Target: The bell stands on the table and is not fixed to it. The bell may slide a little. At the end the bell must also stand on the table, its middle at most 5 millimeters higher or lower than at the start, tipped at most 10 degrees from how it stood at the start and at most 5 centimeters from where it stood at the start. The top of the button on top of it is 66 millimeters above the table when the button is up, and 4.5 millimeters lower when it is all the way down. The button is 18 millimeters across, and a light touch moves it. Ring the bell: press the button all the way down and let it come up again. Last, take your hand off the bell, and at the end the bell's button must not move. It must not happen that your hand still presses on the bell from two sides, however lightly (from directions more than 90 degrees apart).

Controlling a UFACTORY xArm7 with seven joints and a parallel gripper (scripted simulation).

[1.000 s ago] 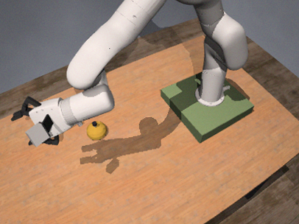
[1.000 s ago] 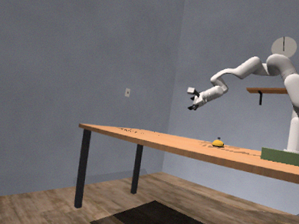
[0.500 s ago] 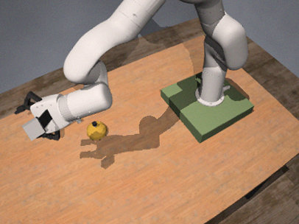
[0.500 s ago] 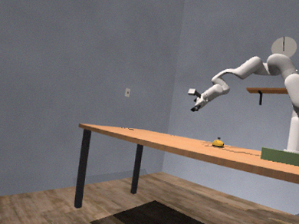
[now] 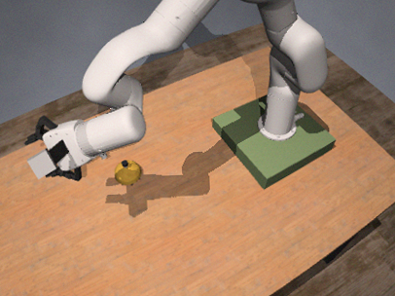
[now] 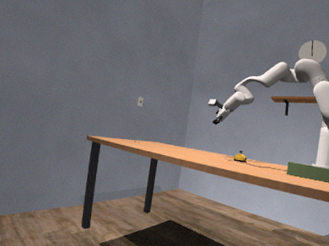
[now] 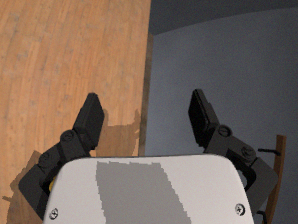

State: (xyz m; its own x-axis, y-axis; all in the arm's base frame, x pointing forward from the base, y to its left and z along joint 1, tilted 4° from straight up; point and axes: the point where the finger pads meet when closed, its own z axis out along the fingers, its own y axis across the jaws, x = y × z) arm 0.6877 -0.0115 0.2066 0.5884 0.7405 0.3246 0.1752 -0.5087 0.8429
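Now: hand 190 mm past the dark button, 50 mm to the left of it and 210 mm above it. Round my hand: yellow bell: 190 mm behind, 50 mm to the right, 230 mm below.
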